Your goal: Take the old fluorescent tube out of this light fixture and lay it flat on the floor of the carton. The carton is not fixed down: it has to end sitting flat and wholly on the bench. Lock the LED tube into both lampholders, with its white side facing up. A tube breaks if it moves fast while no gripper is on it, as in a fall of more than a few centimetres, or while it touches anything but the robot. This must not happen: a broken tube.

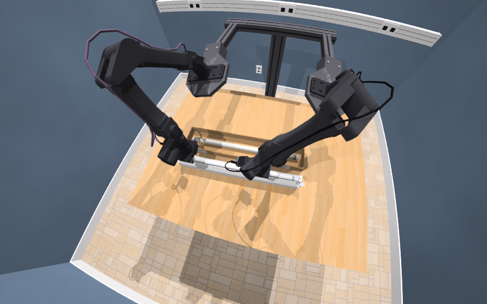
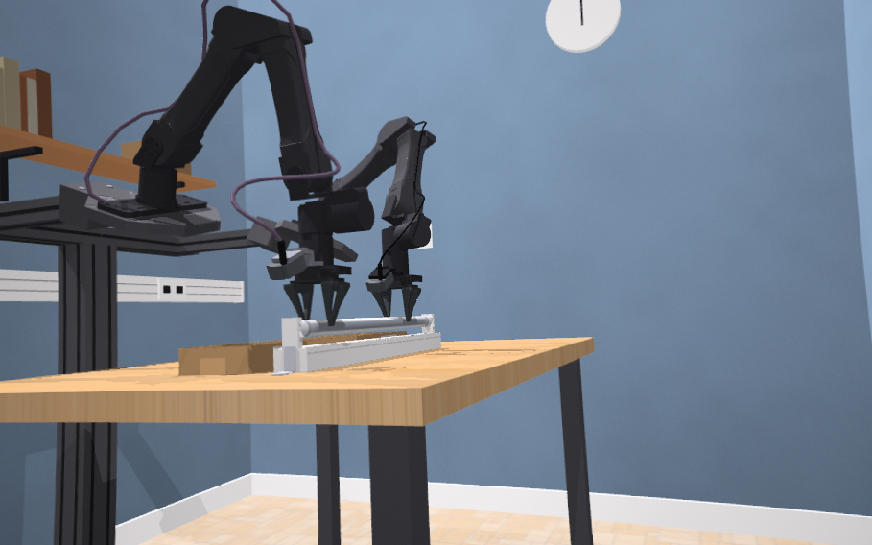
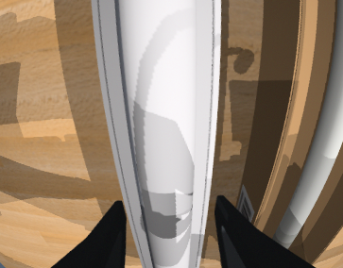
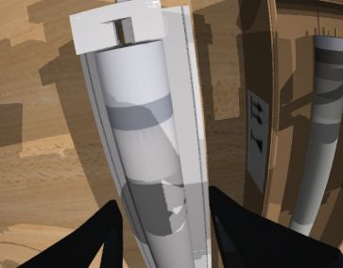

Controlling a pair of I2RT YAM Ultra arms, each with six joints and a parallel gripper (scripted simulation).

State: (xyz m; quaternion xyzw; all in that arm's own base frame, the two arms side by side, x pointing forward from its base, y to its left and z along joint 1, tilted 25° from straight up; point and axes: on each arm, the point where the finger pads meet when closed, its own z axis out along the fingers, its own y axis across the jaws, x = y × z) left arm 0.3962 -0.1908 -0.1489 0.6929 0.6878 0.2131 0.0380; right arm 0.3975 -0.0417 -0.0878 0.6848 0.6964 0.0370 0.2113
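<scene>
Right now the LED tube is 12 cm to the right of my left hand and 1 cm below it. From my left hand the other things lie so: light fixture (12 cm to the right, 2 cm below); then brown carton (13 cm behind, 12 cm to the right, 5 cm below); then old fluorescent tube (13 cm behind, 12 cm to the right, 6 cm below).
My right hand is 220 mm to the right of the LED tube and 10 mm above it. From my right hand the other things lie so: light fixture: 220 mm to the left, 20 mm below; brown carton: 220 mm to the left, 140 mm behind, 50 mm below; old fluorescent tube: 220 mm to the left, 140 mm behind, 60 mm below.
</scene>
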